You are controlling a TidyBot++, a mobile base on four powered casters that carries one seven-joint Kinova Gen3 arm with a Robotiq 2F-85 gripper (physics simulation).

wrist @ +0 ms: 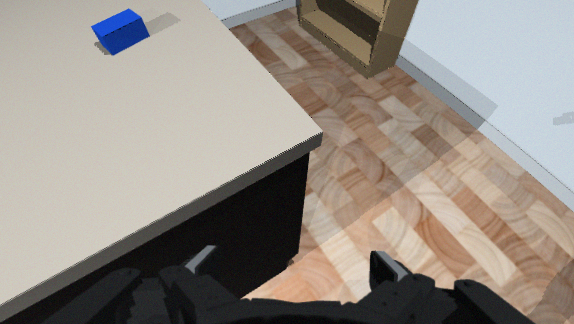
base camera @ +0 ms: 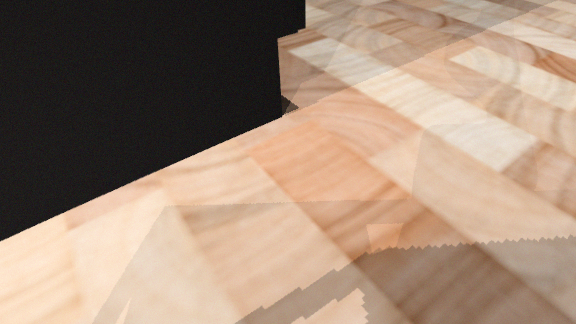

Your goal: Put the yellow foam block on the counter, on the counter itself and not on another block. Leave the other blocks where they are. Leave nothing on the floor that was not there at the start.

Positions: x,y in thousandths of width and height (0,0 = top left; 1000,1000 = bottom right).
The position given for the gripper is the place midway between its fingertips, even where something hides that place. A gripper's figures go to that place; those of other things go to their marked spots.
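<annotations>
The gripper (wrist: 513,819) sits 0.16 m from the lens, while a counter (wrist: 243,495) is 0.45 m from the lens.
</annotations>
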